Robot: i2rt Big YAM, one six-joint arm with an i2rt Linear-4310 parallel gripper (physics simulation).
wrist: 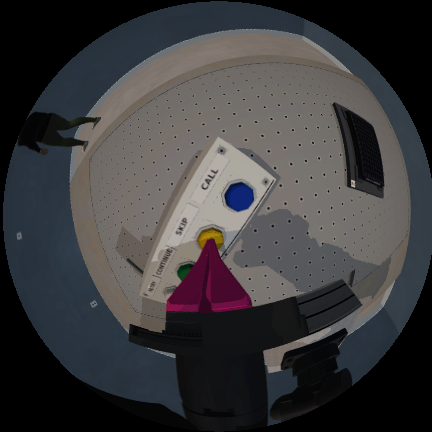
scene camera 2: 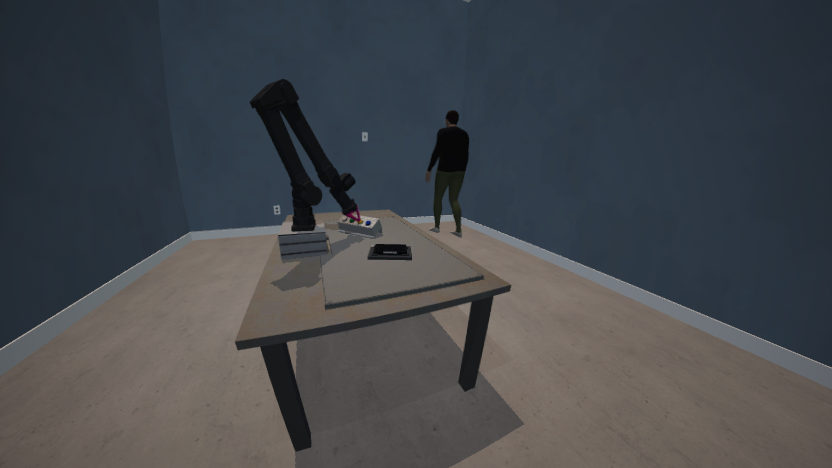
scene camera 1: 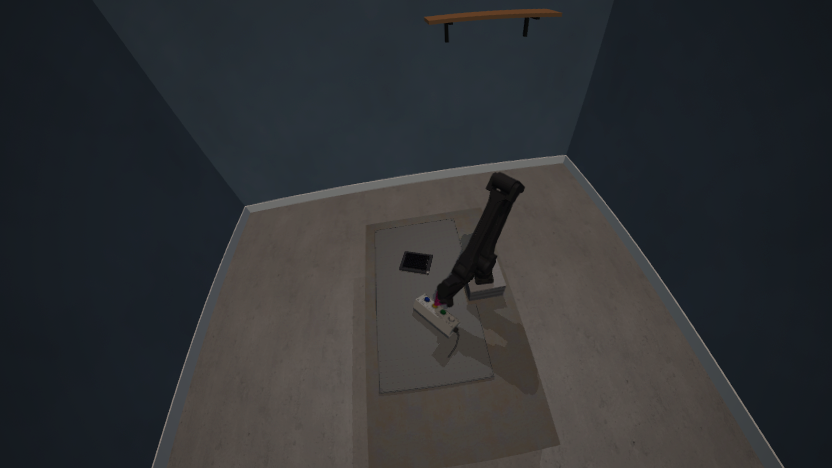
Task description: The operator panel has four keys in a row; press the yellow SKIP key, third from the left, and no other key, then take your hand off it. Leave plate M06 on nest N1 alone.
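Places are measured from the arm's base along level axes (x ahead, y left, z up), in centimetres.
Where they show: gripper, fingertip midpoint: [wrist: 211, 242] [scene camera 2: 359, 221] [scene camera 1: 435, 305]; arm's base, link origin: [wrist: 312, 349] [scene camera 2: 304, 226] [scene camera 1: 482, 273].
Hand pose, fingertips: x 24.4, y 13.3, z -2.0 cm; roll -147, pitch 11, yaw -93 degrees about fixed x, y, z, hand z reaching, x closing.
Each offset is from my fingertips to the top centre of the thing. "*": to the spot under its first point. Level surfaces: height alone.
The pale operator panel {dx +0.1, dy +3.5, dz +1.6 cm} [scene camera 1: 433, 318] [scene camera 2: 358, 229] [wrist: 220, 155] lies slanted on the perforated board. Its yellow SKIP key {dx +0.3, dy +0.2, dz +0.5 cm} [wrist: 210, 236] sits between the blue CALL key {dx +3.8, dy -3.4, dz +0.7 cm} [wrist: 239, 196] [scene camera 1: 427, 299] [scene camera 2: 368, 222] and the green CONTINUE key {dx -3.3, dy +3.7, dz +0.7 cm} [wrist: 185, 272] [scene camera 1: 443, 312]. The pale RETRY key {dx -6.8, dy +7.3, dz +0.7 cm} [scene camera 1: 452, 318] is at the far end, partly hidden by the fingers in the wrist view. My gripper [wrist: 211, 242] [scene camera 2: 358, 220] is shut and empty, its magenta tips at the yellow key and overlapping its near part; whether they touch it I cannot tell. The dark plate {dx +8.6, dy -28.8, dz -4.2 cm} [scene camera 1: 416, 261] [scene camera 2: 389, 249] [wrist: 367, 147] rests on its nest, apart from me.
The perforated board {dz -6.8 cm} [scene camera 1: 401, 360] [scene camera 2: 372, 285] [wrist: 300, 115] lies on the table {dz -8.1 cm} [scene camera 1: 459, 419] [scene camera 2: 290, 323]. A cable {* dx -7.6, dy +16.9, dz -6.8 cm} [scene camera 1: 455, 343] runs from the panel's end. The arm's base stands on a grey block [scene camera 1: 487, 289] [scene camera 2: 303, 244]. A person [scene camera 2: 452, 151] [wrist: 55, 127] stands beyond the table.
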